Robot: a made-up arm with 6 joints.
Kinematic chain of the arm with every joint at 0, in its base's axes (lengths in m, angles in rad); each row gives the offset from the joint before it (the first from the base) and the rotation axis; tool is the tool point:
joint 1: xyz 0 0 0.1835 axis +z
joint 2: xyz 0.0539 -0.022 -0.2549 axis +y
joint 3: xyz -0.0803 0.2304 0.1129 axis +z
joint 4: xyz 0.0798 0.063 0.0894 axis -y
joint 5: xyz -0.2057 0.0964 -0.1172 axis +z
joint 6: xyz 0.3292 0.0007 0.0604 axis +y
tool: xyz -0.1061 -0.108 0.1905
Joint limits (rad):
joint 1: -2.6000..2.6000
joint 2: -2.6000..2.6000
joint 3: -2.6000..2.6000
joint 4: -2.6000..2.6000
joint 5: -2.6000..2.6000
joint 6: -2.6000..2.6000
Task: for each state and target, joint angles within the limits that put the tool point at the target. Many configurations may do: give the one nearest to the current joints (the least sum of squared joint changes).
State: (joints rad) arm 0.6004 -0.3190 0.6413 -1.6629 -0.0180 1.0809
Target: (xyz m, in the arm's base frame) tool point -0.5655 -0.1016 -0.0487
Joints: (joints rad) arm 1.2057 0.1994 1.0983 -1.8120 0.6697 1.2161
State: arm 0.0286 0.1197 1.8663 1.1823 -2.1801 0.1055
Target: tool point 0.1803 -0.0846 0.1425
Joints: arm 0.0796 -0.0083 2.0216 0.3312 -1.9933 0.2562
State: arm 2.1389 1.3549 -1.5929 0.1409 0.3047 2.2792
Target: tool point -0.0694 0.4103 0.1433
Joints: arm 2.2323 1.2782 -1.9075 0.6125 0.0885 2.0521
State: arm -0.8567 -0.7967 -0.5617 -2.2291 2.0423 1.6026
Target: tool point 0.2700 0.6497 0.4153
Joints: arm -0.4392 -1.1838 -0.4803 -2.1934 1.6282 1.4395
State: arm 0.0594 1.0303 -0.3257 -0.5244 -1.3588 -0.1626
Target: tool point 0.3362 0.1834 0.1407
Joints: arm 0.1913 1.0631 -0.3162 -0.6105 -0.7252 0.0349
